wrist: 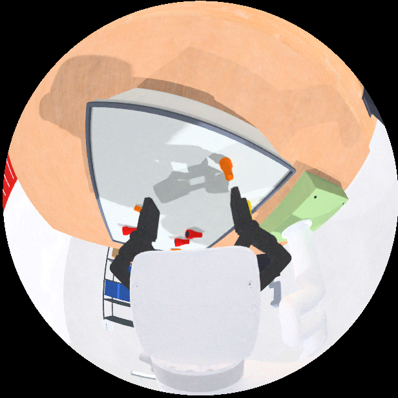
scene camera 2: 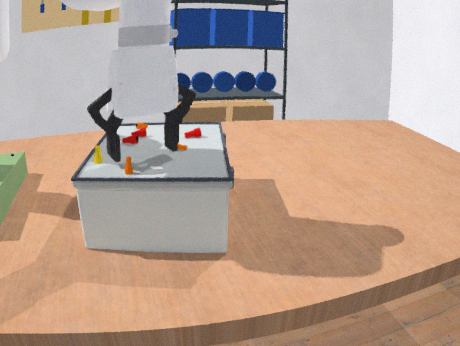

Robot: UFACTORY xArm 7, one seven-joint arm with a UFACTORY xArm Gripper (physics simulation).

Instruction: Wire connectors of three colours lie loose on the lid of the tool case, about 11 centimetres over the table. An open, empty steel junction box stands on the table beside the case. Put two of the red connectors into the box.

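Places are measured from the arm's base along level axes (x ahead, y left, z up), in centimetres.
Pixels of known places: gripper, fingertip midpoint: (scene camera 2: 143,154).
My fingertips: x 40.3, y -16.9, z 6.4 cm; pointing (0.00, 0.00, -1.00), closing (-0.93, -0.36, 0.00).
Observation:
For each thing: its top centre in the pictures, then the offset to it from my fingertips. "*": a spot on its surface instead. Level surfaces: height alone.
- lid, surface spot: (scene camera 2: 210,165) * dy -3.7, dx +9.3, dz -1.0 cm
- pale tool case, surface spot: (scene camera 2: 155,217) * dy -8.0, dx +1.1, dz -6.3 cm
- second red connector, middle of its top: (scene camera 2: 138,128) dy +13.2, dx -0.6, dz +0.6 cm
- third red connector, middle of its top: (scene camera 2: 192,128) dy +10.8, dx +8.9, dz +0.6 cm
- table, its level: dz -12.0 cm
My gripper (scene camera 2: 144,154) (wrist: 191,199) is open and empty, pointing down above the lid (scene camera 2: 210,165) (wrist: 115,150) of the pale tool case (scene camera 2: 155,217). One red connector (scene camera 2: 130,140) (wrist: 194,234) lies on its side on the lid, behind the fingertips in the scene view. A second red connector (scene camera 2: 140,132) (wrist: 181,242) lies close behind it. A third red connector (scene camera 2: 193,133) (wrist: 128,230) lies apart, at the back right in the scene view. The green junction box (scene camera 2: 17,177) (wrist: 327,192) stands beside the case, cut off at the scene view's left edge; its inside is largely hidden.
An orange connector (scene camera 2: 129,165) (wrist: 226,168) and a yellow one (scene camera 2: 97,155) (wrist: 249,206) stand upright. Another orange connector (scene camera 2: 182,147) (wrist: 138,208) lies by one finger; a third (scene camera 2: 142,125) (wrist: 175,249) lies at the lid's back. A shelf rack (scene camera 2: 286,60) stands behind the table (scene camera 2: 325,165).

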